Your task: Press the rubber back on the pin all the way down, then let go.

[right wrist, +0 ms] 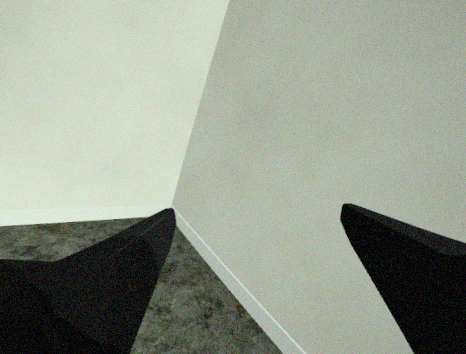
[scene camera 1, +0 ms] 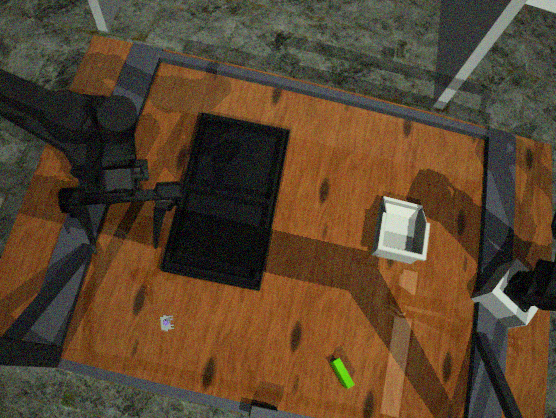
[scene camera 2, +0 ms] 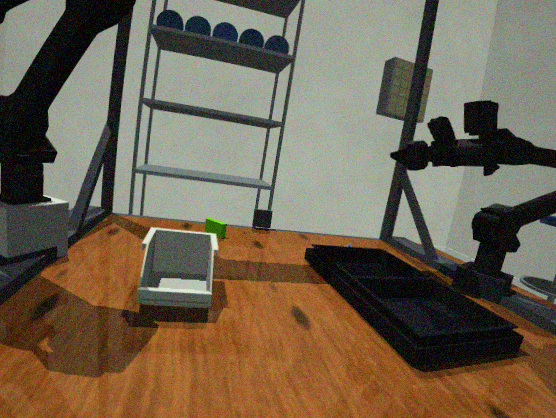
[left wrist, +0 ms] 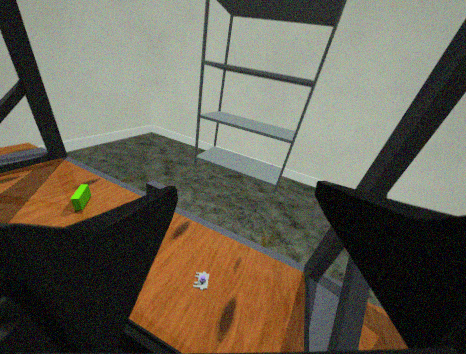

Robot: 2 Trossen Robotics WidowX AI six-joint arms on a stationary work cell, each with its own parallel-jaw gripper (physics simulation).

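Places are measured from the left arm's base along level axes (x back, y left, z down), in millimetres.
Where they show: left gripper, between the fingertips: [scene camera 1: 126,251] [scene camera 2: 400,153] [left wrist: 245,190]; right gripper, between the fingertips: [right wrist: 257,214]; left arm's base, origin of its link: [scene camera 2: 485,271]; right arm's base, origin of its link: [scene camera 1: 521,291] [scene camera 2: 21,199].
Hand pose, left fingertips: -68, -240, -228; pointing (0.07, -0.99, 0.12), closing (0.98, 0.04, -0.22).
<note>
Each offset is from my left fingertips to the centre of the thing, as dx, dy, dz. "spot": to the spot under its first point.
The pin @[-16, -88, +271] [scene camera 1: 170,328] [left wrist: 205,286] is a tiny pale piece with a jagged side, lying on the table at the lower left in scene camera 1 and low in the left wrist view. The rubber back @[spot: -16, -88, +264] [scene camera 1: 166,322] [left wrist: 202,279] is a small purple spot on its middle; how far down it sits is too small to tell. In scene camera 2 a purple speck shows behind the tray's far edge. My left gripper [scene camera 1: 125,248] [scene camera 2: 394,155] [left wrist: 245,190] is open and empty, raised above the table and apart from the pin. My right gripper [right wrist: 257,214] is open and empty, facing the walls.
A black two-part tray @[-192, +151, +257] [scene camera 1: 266,210] [scene camera 2: 470,345] lies beside the left gripper. A white open bin @[-539, -3, +241] [scene camera 1: 378,240] [scene camera 2: 175,297] stands farther right in scene camera 1. A green block @[-339, -263, +258] [scene camera 1: 343,373] [scene camera 2: 215,228] [left wrist: 80,197] lies near the table's edge. Dark frame posts stand around the table.
</note>
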